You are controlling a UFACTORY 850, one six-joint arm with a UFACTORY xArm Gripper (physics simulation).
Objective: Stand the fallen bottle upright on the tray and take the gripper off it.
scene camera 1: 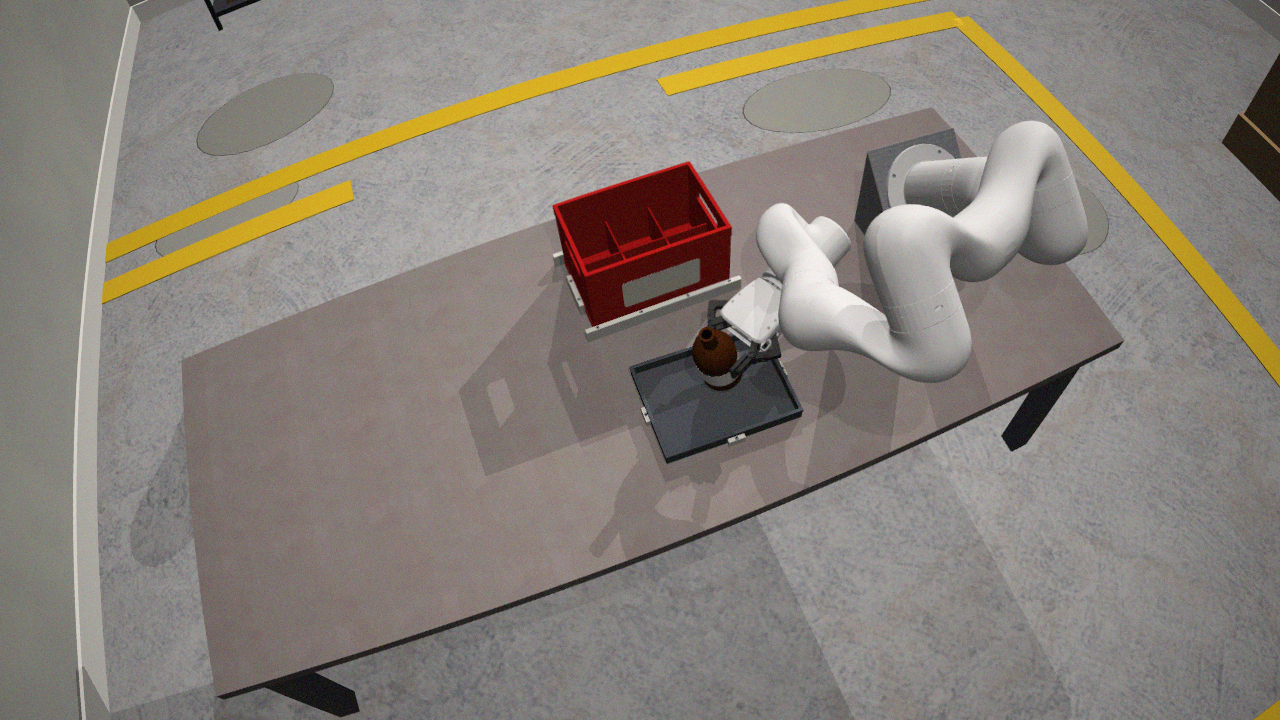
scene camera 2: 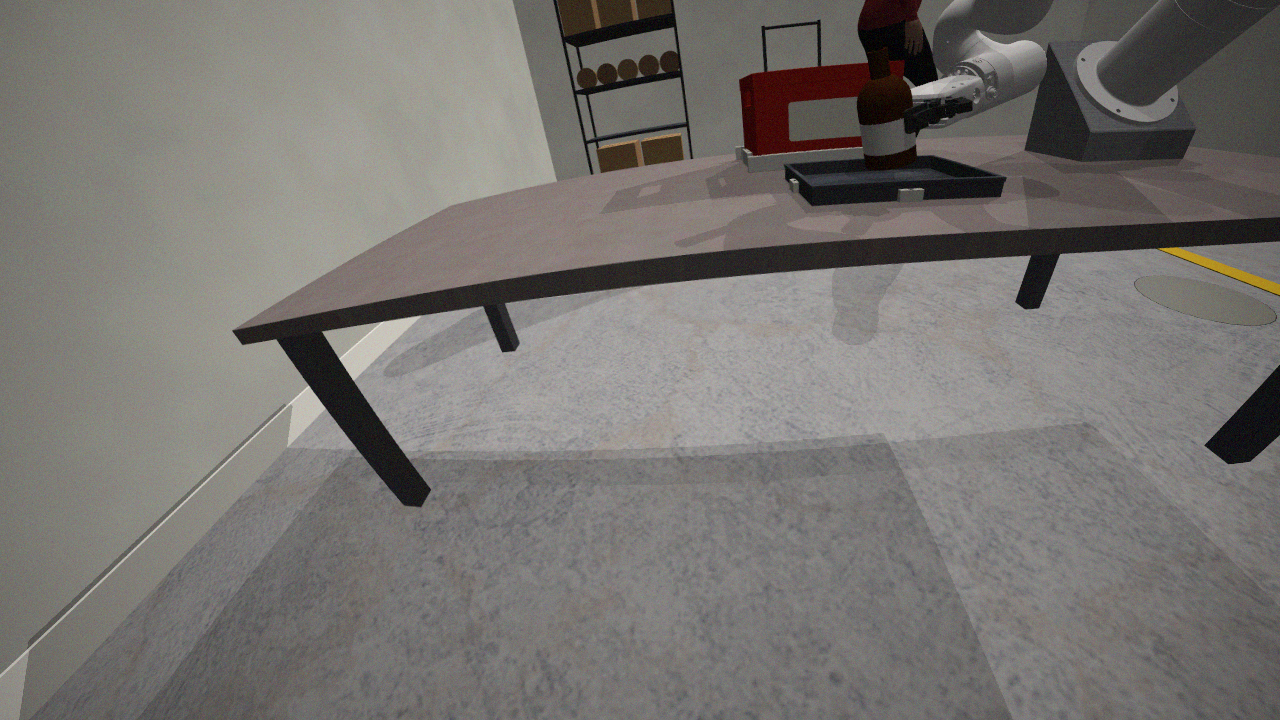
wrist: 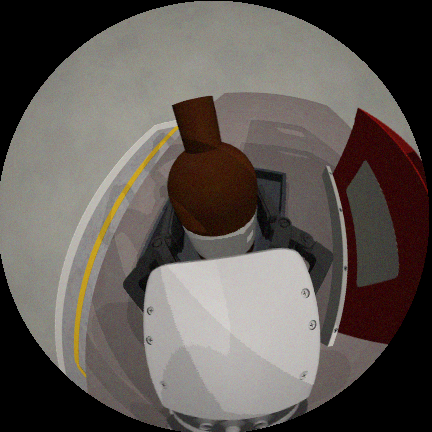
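Observation:
The brown bottle with a white label (scene camera 1: 714, 353) (scene camera 2: 884, 102) (wrist: 212, 185) is upright, neck up, over the back part of the dark tray (scene camera 1: 689, 431) (scene camera 2: 859, 190) (wrist: 272, 185). In scene camera 2 its base is inside the tray's outline, at or very close to the tray floor; whether it touches cannot be told for certain. My gripper (scene camera 1: 726, 345) (scene camera 2: 914, 118) (wrist: 216, 202) comes in from the side and is shut on the bottle around its label, with one dark finger on each side. The wrist housing hides the bottle's base in the wrist view.
A red crate with dividers (scene camera 1: 601, 297) (scene camera 2: 765, 111) (wrist: 375, 310) stands behind the tray, beside my gripper. A pale rail (scene camera 1: 663, 308) (wrist: 344, 250) runs along its near side. The grey arm base (scene camera 2: 1109, 141) stands at the right. A person (scene camera 2: 890, 19) stands behind the table.

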